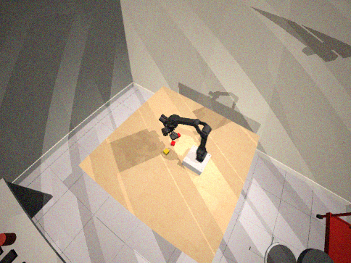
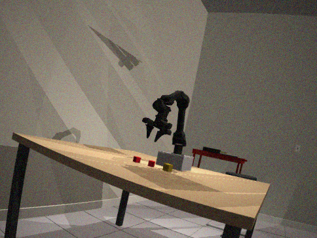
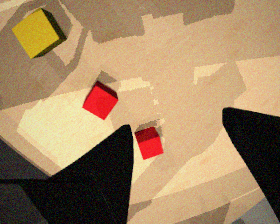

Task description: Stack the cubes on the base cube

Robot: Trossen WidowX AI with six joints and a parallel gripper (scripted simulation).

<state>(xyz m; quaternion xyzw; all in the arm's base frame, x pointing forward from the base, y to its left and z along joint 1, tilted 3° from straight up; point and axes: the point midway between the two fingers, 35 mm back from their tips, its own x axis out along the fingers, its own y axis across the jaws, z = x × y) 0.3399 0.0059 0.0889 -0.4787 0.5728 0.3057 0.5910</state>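
My gripper tip is 6 cm past the yellow cube, 11 cm to the right of it and 13 cm above it.
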